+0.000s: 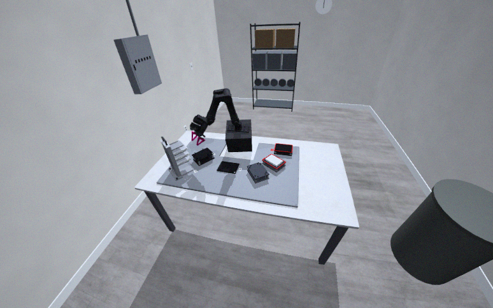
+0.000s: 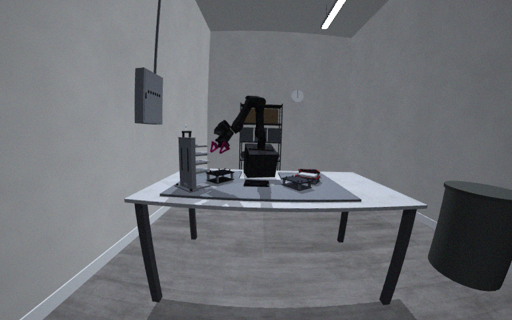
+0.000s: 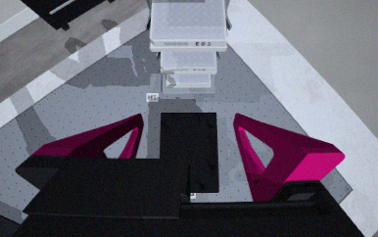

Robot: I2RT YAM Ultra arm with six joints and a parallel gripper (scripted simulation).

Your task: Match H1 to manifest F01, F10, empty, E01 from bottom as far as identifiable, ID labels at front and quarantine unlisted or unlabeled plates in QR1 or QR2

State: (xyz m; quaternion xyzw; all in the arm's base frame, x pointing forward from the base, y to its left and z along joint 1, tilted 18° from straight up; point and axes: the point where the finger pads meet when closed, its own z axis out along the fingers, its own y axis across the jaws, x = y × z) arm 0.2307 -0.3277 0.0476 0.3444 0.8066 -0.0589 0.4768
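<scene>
The black regrip nest lies 30 mm behind my hand, 30 mm to the left of it and 150 mm below it. Round my hand: H1 tag: 140 mm ahead, 10 mm to the left, 210 mm below.
</scene>
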